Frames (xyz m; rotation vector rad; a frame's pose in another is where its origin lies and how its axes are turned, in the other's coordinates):
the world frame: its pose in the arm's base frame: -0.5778 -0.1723 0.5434 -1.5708 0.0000 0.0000
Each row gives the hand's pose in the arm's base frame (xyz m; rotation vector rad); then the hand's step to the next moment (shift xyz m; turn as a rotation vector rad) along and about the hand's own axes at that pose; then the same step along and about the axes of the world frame.
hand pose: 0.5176 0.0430 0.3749 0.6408 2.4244 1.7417
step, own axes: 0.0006 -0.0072 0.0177 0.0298 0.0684 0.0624
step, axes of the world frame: 0.0029 0.0127 0.0140 0.0115 -0.0465 0.0846
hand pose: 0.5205 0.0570 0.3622 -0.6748 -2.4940 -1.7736
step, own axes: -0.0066 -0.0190 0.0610 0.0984 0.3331 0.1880
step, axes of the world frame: 0.0139 0.0407 0.0477 0.0710 -0.2565 0.2918
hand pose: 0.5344 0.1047 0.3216 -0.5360 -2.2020 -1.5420
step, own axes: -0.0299 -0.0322 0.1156 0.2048 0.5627 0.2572
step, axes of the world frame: -0.0032 0.0774 0.0964 0.0934 -0.4725 0.4391
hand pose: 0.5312 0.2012 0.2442 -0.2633 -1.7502 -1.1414
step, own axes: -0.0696 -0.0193 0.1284 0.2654 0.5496 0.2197
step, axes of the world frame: -0.0568 0.0765 0.1124 0.0788 -0.5170 0.3838
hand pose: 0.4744 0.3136 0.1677 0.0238 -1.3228 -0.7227
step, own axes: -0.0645 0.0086 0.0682 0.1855 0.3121 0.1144
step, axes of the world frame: -0.0603 0.0335 0.0642 0.0560 -0.3209 0.1970
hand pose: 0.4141 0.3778 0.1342 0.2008 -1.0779 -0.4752
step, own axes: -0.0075 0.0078 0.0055 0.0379 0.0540 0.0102
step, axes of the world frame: -0.0056 0.0004 0.0108 0.0204 -0.0557 0.0307
